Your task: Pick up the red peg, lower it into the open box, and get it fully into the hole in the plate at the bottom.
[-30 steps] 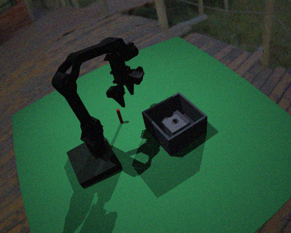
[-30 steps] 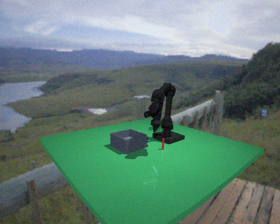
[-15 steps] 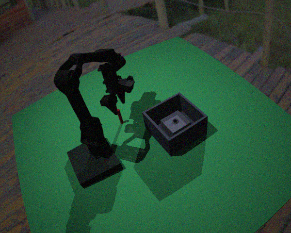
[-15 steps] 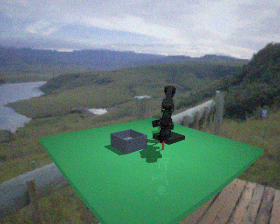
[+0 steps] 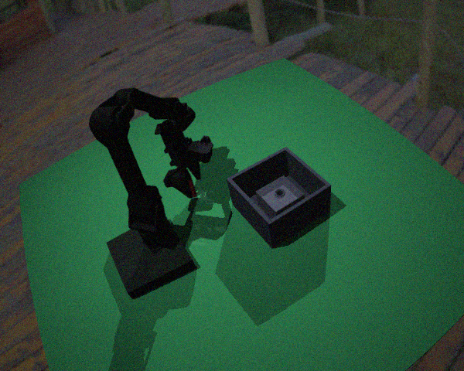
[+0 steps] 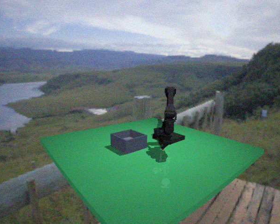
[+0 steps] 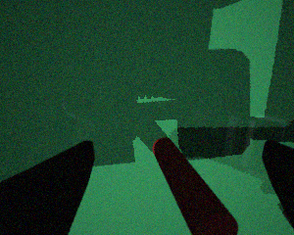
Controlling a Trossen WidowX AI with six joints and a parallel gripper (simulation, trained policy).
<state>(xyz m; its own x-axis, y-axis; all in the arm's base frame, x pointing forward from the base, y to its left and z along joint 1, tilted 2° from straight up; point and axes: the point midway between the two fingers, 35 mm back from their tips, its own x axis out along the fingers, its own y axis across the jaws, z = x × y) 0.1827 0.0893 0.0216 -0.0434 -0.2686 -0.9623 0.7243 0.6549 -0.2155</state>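
The red peg lies 1 cm behind my gripper tip, 1 cm to the left of it and 1 cm above it. The rest, counted from my gripper tip: grey box: 13 cm ahead, 21 cm to the right; light grey plate: 13 cm ahead, 21 cm to the right, 2 cm above.
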